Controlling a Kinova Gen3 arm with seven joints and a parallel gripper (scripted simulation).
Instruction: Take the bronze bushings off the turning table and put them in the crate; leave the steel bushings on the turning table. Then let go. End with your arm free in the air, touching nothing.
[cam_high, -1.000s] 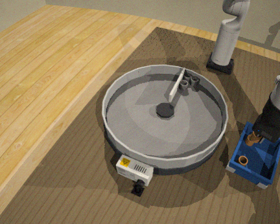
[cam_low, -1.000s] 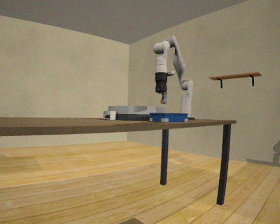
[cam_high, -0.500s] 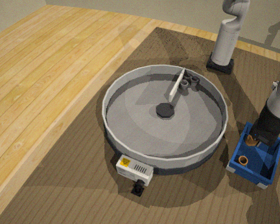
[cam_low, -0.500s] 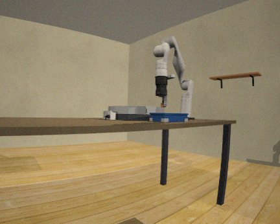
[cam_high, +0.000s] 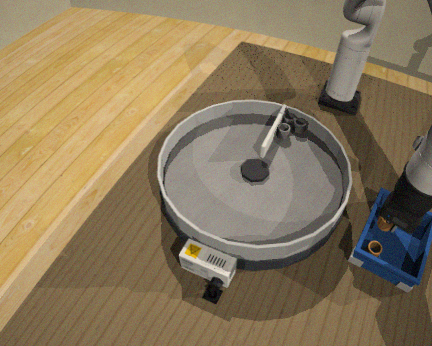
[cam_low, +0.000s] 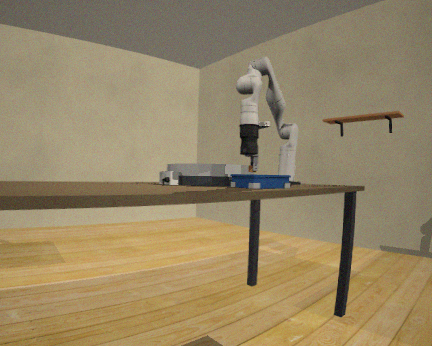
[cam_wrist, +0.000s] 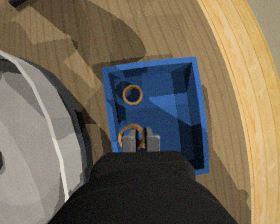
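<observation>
Now: hand 10 mm past the blue crate, 30 mm to the right of it and 60 mm above it. Round my hand: turning table 20 mm behind, 310 mm to the right, 30 mm below.
</observation>
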